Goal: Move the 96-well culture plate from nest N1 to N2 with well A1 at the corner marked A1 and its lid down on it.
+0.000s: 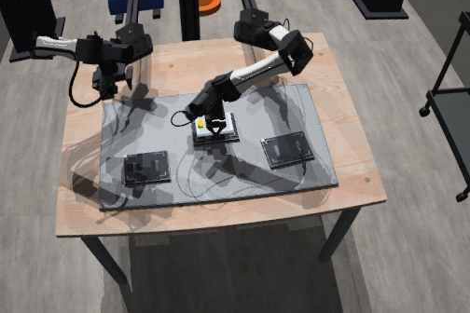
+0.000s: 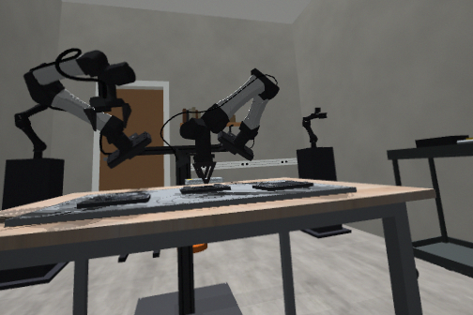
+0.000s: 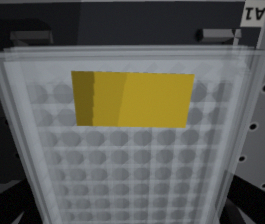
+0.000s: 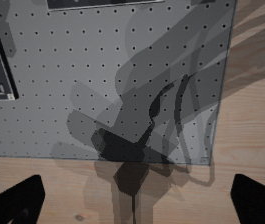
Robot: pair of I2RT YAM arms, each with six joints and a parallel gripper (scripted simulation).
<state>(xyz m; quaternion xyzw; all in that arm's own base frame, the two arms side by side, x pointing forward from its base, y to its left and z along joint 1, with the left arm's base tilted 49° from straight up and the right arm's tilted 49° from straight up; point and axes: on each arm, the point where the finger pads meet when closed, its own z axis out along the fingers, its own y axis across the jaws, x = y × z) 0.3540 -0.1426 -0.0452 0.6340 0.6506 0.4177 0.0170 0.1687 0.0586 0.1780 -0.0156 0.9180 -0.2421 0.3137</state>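
Note:
The plate nest lies 30 mm below my left hand. Also, from my left hand: 96-well culture plate (right at my left hand); nest N2 (130 mm ahead, 240 mm to the left, 30 mm below); nest N1 (130 mm ahead, 260 mm to the right, 30 mm below).

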